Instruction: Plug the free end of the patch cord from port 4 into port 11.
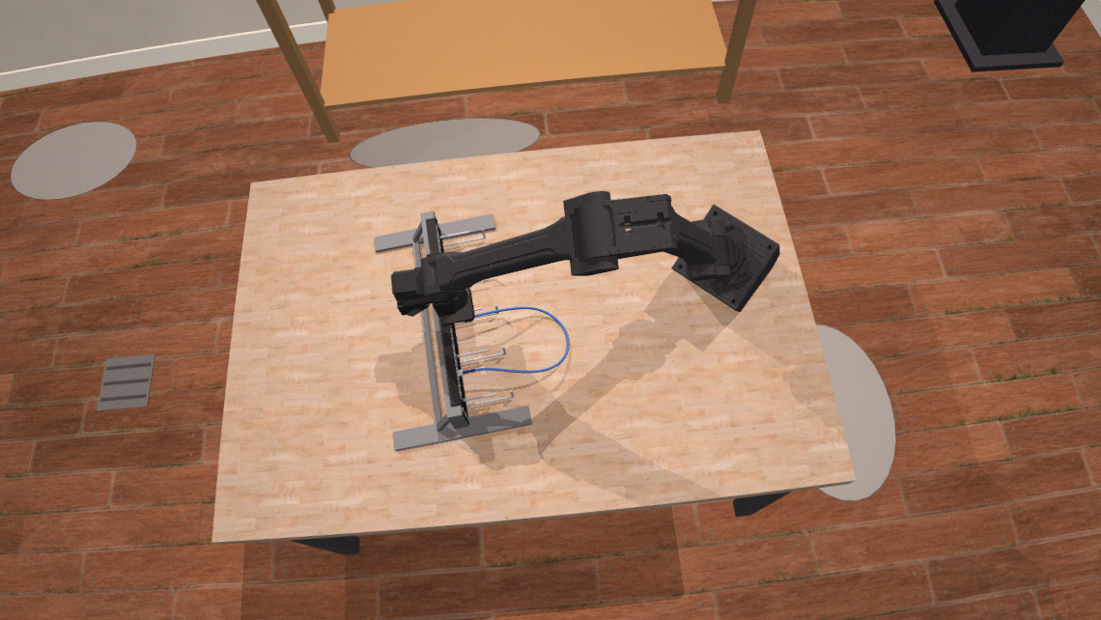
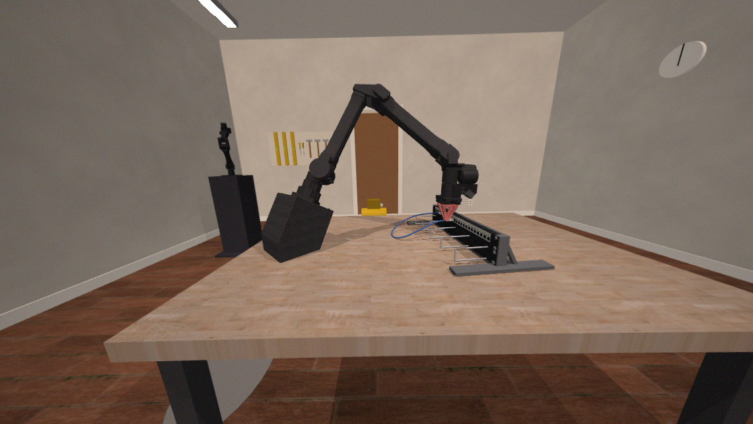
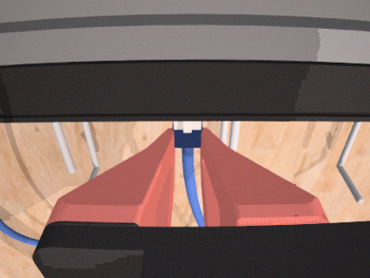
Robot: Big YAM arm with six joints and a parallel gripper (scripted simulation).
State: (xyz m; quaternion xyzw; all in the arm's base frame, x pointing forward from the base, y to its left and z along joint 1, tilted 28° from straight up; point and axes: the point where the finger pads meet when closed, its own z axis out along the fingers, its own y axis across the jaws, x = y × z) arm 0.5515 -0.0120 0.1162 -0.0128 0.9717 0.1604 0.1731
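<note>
Right now my hand is 20 mm short of the white plug.
</note>
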